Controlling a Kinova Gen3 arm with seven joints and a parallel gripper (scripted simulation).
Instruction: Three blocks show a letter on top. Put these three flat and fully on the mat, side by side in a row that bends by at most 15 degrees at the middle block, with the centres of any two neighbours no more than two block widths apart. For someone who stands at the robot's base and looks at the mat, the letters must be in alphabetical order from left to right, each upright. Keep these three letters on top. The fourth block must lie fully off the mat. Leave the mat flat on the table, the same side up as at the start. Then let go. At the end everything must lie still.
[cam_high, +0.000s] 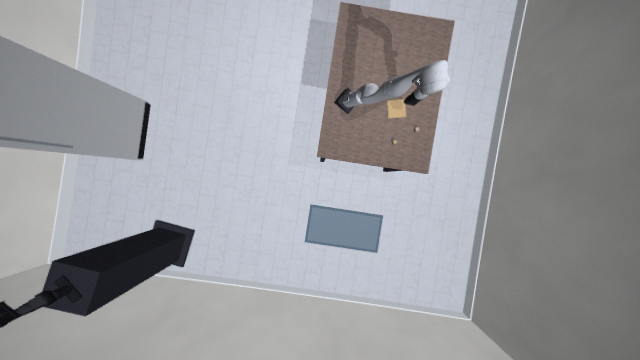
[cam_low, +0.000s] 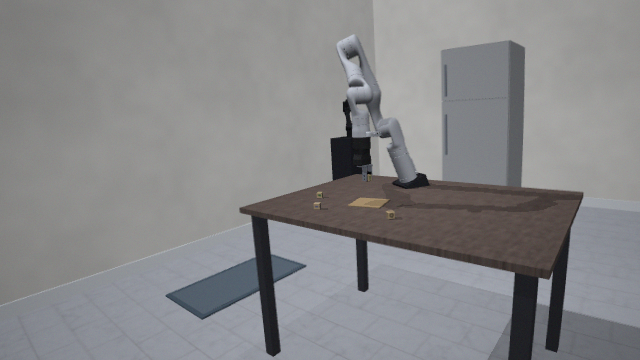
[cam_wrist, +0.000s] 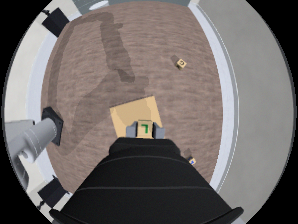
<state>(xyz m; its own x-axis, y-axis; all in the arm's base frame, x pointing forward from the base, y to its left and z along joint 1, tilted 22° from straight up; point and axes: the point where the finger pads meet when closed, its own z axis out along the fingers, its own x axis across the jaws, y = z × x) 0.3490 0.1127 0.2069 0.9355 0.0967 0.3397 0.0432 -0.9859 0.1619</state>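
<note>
The mat lies 12 cm below my hand, 2 cm behind it and 1 cm to the right of it. Round my hand: tan block 17 cm ahead, 13 cm to the right, 11 cm below.
</note>
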